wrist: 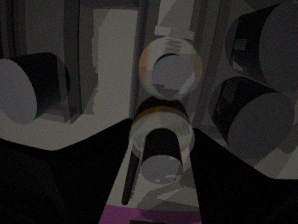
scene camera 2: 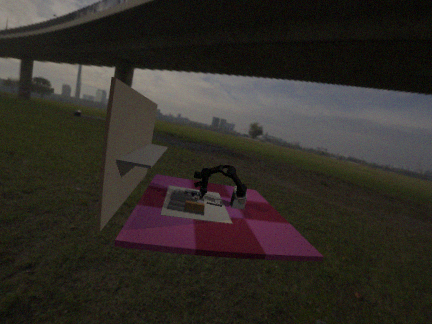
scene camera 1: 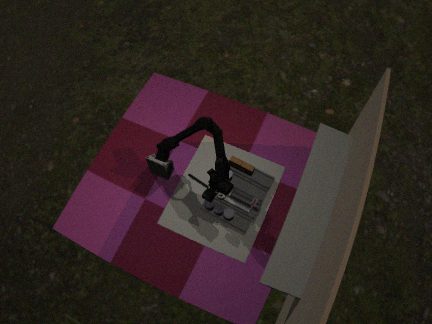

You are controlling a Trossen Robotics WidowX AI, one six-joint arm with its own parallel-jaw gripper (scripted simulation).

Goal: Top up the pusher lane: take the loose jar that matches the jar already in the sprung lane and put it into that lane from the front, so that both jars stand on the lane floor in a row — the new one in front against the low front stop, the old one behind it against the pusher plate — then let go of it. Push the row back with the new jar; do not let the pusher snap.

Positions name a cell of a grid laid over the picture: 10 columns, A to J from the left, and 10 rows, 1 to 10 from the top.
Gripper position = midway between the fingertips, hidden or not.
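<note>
There's a pale jar (wrist: F4) here, and I can see a grey shelf (scene camera 2: D5) as well, along with my gripper (wrist: F6).
</note>
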